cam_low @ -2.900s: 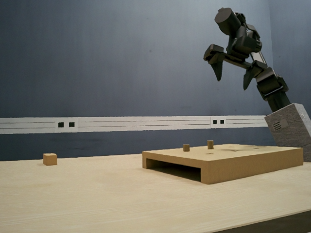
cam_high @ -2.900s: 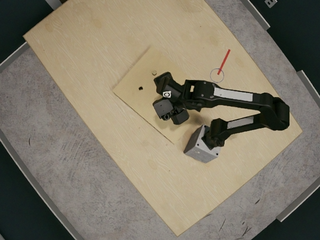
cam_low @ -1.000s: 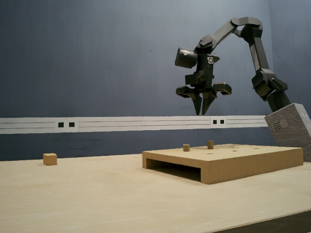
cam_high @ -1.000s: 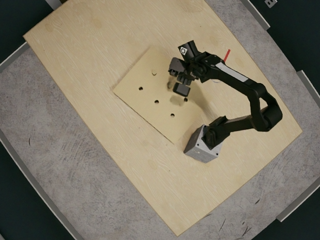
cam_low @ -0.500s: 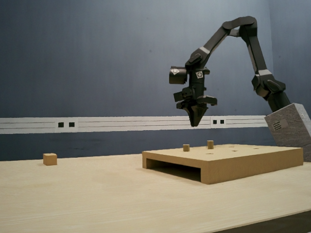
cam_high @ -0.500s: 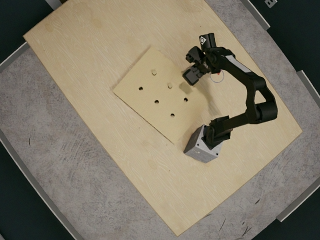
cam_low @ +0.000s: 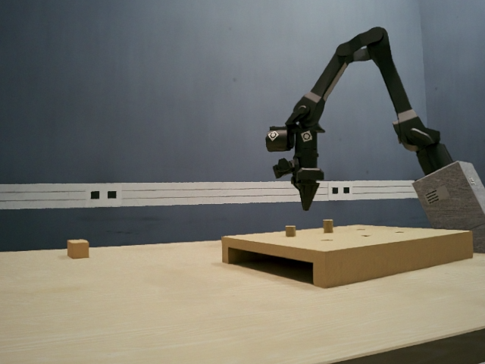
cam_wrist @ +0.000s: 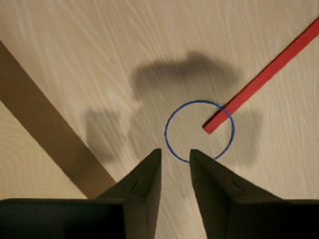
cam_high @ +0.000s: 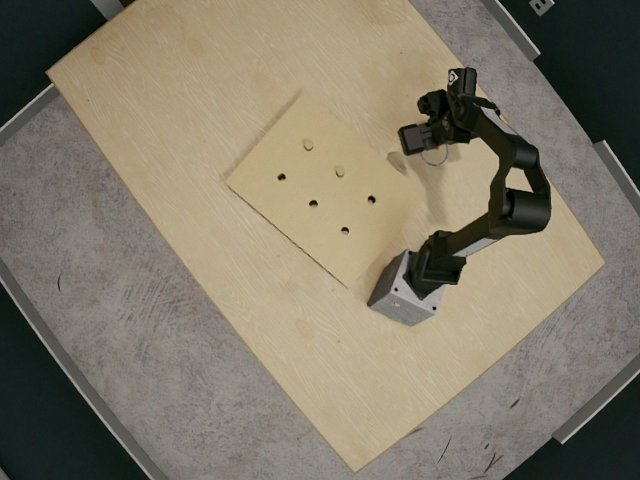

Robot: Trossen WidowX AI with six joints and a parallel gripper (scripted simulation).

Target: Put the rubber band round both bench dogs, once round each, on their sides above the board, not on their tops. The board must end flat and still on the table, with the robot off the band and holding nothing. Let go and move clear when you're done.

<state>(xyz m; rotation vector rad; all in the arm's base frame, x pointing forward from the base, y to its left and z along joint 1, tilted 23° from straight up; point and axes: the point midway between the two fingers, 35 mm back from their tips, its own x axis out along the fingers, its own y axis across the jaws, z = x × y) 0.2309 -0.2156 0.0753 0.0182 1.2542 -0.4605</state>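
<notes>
The red strip is 12 cm below my hand, 9 cm to the right of it and 1 cm ahead of it. Also, from my hand: wooden board: 26 cm to the left, 9 cm below, 6 cm ahead; then small wooden cube: 55 cm ahead, 10 cm below, 6 cm to the right.
</notes>
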